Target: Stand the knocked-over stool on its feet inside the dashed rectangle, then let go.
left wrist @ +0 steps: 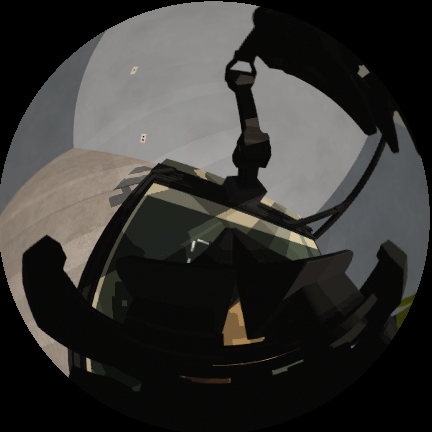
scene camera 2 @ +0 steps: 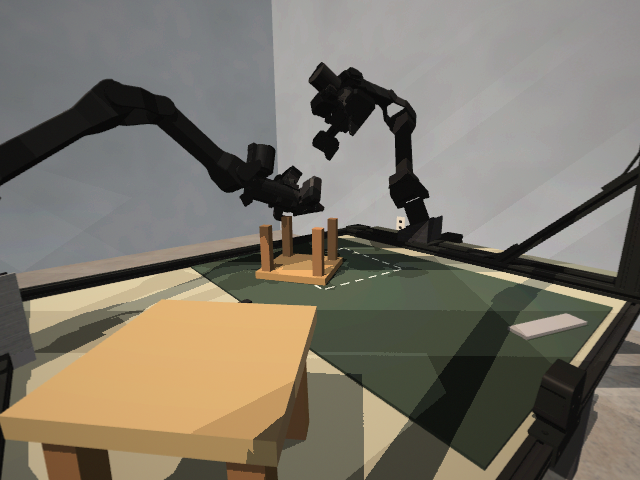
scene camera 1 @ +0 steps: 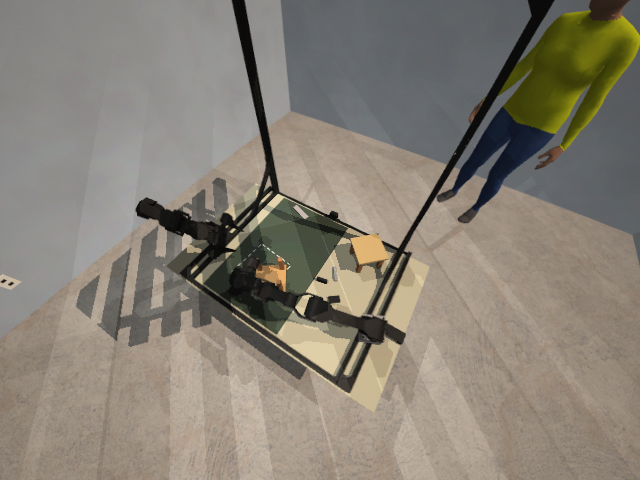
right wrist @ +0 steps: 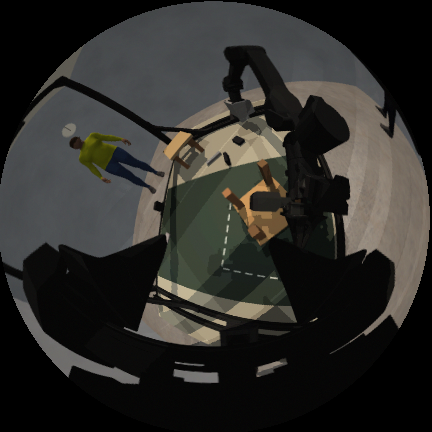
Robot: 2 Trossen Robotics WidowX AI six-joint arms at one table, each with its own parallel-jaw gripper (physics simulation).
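Places are measured from the left arm's base along level axes (x left, y back, z up), in metres.
Where they show: left gripper, fingertip midpoint: [left wrist: 229, 232] [scene camera 2: 323, 209] [scene camera 1: 235, 268]; right gripper, fingertip midpoint: [scene camera 2: 339, 147] [scene camera 1: 239, 241] [right wrist: 219, 241]; left arm's base, link origin: [scene camera 1: 373, 327] [right wrist: 235, 99]; right arm's base, link origin: [left wrist: 245, 182] [scene camera 2: 420, 222] [right wrist: 237, 342].
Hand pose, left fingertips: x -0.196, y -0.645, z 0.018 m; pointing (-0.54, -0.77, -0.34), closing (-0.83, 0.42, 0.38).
Each offset is from my left fingertips to the centre of the thing. "pt": to the spot under its first point. Level surfaces: height alone.
The small wooden stool {dx -0.011, dy +0.147, dz -0.064 m} [scene camera 1: 272, 275] [scene camera 2: 294, 271] [right wrist: 261, 219] rests upside down, seat flat on the green mat {dz -0.121 m} [scene camera 2: 385, 329] and all legs pointing up. It sits across one corner of the dashed rectangle {pt dx -0.155, dy +0.151, dz -0.120 m} [scene camera 2: 361, 279] [right wrist: 226, 233] [scene camera 1: 263, 246]. A sliver of it also shows in the left wrist view [left wrist: 235, 326]. My left gripper [scene camera 2: 306, 197] [scene camera 1: 244, 276] [left wrist: 229, 232] is shut and empty, just above the leg tops. My right gripper [scene camera 2: 325, 143] [right wrist: 219, 241] is open and empty, high above the mat's far side.
A second, larger stool {dx -0.185, dy +0.630, dz -0.064 m} [scene camera 1: 368, 250] [scene camera 2: 190, 362] [right wrist: 177, 144] stands upright off the mat. A white strip {dx -0.474, dy +0.233, dz -0.118 m} [scene camera 1: 300, 211] [scene camera 2: 537, 326] and small dark pieces {dx -0.032, dy +0.408, dz -0.109 m} [scene camera 1: 322, 280] lie on the table. Black frame posts [scene camera 1: 253, 95] rise at the table edge. A person [scene camera 1: 523, 110] stands beyond it.
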